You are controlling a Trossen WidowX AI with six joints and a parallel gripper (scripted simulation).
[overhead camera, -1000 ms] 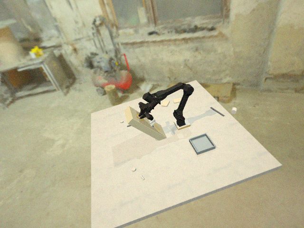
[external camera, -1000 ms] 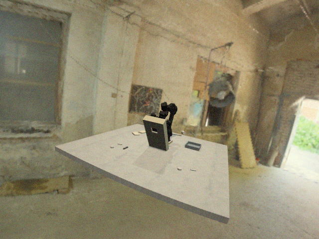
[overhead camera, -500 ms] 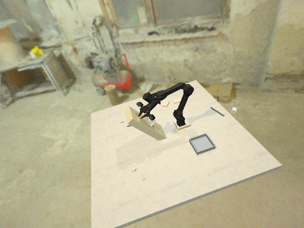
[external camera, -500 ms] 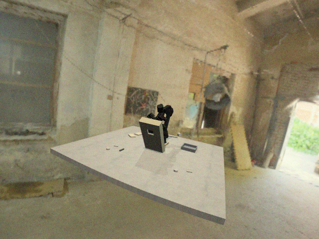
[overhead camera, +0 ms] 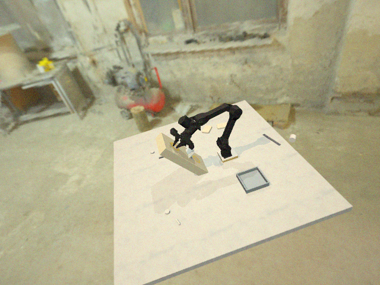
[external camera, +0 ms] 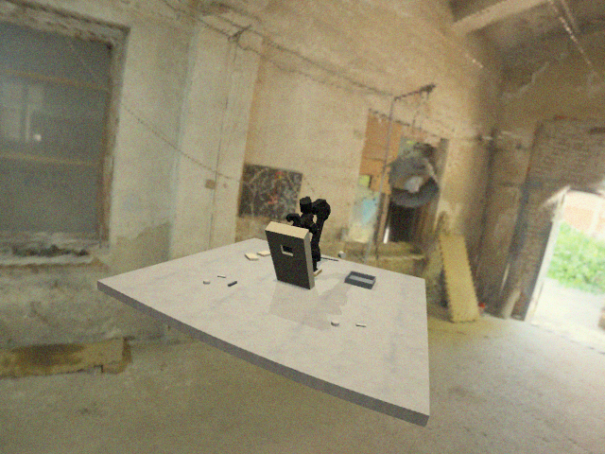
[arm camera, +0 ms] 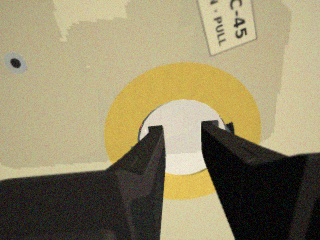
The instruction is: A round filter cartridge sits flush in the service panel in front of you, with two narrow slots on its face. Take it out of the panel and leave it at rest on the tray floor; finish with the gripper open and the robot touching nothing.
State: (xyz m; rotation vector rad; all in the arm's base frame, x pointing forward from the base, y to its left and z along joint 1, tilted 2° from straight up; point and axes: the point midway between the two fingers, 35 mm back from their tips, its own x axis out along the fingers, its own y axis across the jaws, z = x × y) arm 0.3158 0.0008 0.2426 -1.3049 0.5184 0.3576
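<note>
The service panel lies 4 cm behind my gripper tip and 8 cm below it. Also, from my gripper tip: grey tray: 40 cm behind, 29 cm to the left, 23 cm below; round filter cartridge: 1 cm ahead, 1 cm below.
</note>
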